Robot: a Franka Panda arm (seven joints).
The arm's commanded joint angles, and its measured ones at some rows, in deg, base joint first. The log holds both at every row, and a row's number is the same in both.
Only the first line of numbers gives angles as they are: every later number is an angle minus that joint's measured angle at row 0.
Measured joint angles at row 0: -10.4, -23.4, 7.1, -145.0, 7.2, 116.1, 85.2
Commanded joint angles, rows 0 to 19: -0.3, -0.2, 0.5, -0.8, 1.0, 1.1, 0.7; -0.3, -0.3, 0.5, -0.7, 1.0, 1.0, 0.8; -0.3, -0.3, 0.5, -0.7, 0.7, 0.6, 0.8; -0.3, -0.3, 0.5, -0.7, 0.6, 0.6, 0.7; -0.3, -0.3, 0.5, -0.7, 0.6, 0.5, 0.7; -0.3, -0.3, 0.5, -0.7, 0.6, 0.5, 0.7; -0.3, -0.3, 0.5, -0.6, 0.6, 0.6, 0.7; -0.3, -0.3, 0.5, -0.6, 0.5, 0.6, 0.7; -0.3, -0.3, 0.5, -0.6, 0.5, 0.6, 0.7; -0.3, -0.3, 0.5, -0.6, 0.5, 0.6, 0.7; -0.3, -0.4, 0.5, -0.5, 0.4, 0.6, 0.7; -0.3, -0.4, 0.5, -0.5, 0.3, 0.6, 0.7; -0.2, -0.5, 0.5, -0.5, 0.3, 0.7, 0.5; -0.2, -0.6, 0.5, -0.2, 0.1, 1.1, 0.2; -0.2, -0.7, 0.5, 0.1, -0.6, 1.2, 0.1; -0.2, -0.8, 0.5, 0.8, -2.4, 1.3, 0.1; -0.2, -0.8, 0.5, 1.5, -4.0, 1.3, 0.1; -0.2, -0.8, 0.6, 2.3, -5.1, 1.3, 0.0; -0.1, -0.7, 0.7, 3.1, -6.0, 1.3, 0.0; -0.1, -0.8, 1.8, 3.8, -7.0, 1.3, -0.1
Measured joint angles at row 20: 0.0, -0.2, 0.0, 1.8, -3.9, 0.5, 0.0
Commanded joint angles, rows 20 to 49: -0.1, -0.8, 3.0, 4.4, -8.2, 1.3, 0.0; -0.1, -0.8, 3.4, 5.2, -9.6, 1.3, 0.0; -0.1, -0.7, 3.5, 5.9, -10.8, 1.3, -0.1; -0.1, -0.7, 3.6, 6.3, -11.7, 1.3, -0.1; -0.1, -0.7, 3.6, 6.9, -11.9, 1.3, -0.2; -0.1, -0.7, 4.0, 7.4, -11.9, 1.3, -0.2; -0.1, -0.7, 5.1, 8.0, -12.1, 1.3, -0.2; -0.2, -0.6, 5.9, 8.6, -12.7, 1.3, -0.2; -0.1, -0.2, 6.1, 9.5, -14.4, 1.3, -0.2; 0.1, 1.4, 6.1, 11.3, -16.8, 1.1, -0.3; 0.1, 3.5, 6.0, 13.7, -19.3, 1.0, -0.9; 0.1, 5.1, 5.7, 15.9, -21.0, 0.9, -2.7; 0.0, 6.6, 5.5, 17.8, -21.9, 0.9, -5.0; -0.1, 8.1, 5.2, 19.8, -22.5, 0.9, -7.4; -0.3, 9.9, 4.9, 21.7, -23.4, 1.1, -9.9; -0.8, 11.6, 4.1, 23.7, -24.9, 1.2, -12.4; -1.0, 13.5, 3.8, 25.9, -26.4, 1.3, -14.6; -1.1, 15.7, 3.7, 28.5, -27.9, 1.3, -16.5; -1.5, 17.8, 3.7, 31.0, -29.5, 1.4, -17.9; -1.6, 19.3, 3.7, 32.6, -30.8, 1.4, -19.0; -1.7, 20.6, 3.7, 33.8, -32.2, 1.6, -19.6; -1.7, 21.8, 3.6, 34.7, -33.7, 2.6, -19.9; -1.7, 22.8, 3.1, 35.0, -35.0, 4.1, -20.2; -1.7, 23.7, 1.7, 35.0, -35.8, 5.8, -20.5; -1.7, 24.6, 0.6, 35.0, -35.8, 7.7, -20.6; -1.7, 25.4, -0.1, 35.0, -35.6, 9.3, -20.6; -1.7, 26.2, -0.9, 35.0, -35.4, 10.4, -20.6; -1.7, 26.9, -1.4, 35.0, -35.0, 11.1, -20.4; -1.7, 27.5, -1.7, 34.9, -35.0, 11.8, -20.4; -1.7, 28.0, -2.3, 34.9, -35.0, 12.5, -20.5
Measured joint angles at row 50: -1.8, 26.4, -1.2, 34.0, -34.7, 10.5, -19.5
